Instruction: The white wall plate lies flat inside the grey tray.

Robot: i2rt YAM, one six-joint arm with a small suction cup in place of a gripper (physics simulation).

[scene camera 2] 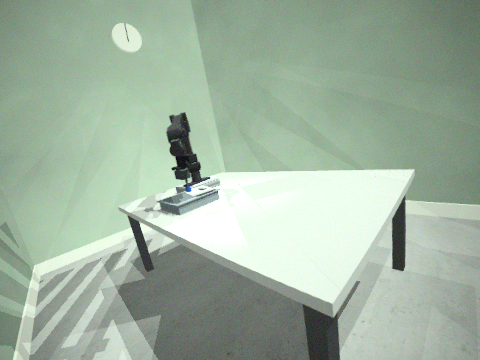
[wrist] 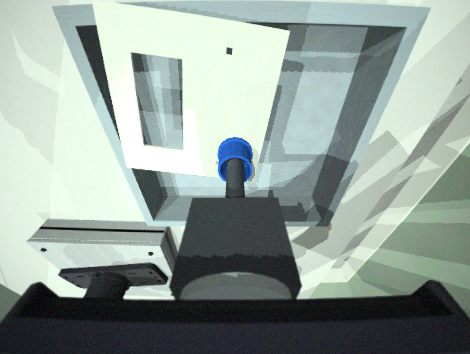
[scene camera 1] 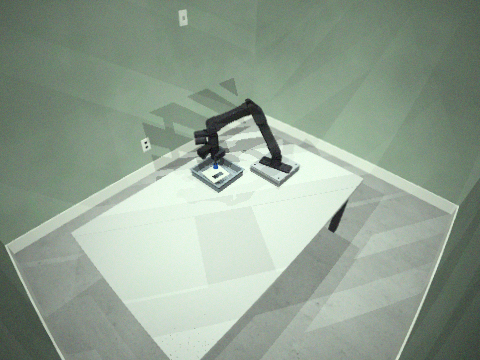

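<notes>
The white wall plate [scene camera 1: 216, 175] [scene camera 2: 201, 191] [wrist: 216, 88], with a rectangular cut-out, hangs from my blue suction cup [scene camera 1: 216, 166] [scene camera 2: 188, 189] [wrist: 234, 158]. The cup sits near one corner of the plate. The plate is over the grey tray [scene camera 1: 203, 181] [scene camera 2: 181, 206] [wrist: 339, 15] at about rim height. In the wrist view it covers part of the tray's left rim, and the tray floor shows through the cut-out. I cannot tell whether the plate touches the tray floor.
The arm's base plate [scene camera 1: 274, 169] [scene camera 2: 211, 182] [wrist: 111, 246] stands right beside the tray on the white table [scene camera 1: 231, 243] [scene camera 2: 292, 221]. The tray lies near the table's far edge, close to the wall.
</notes>
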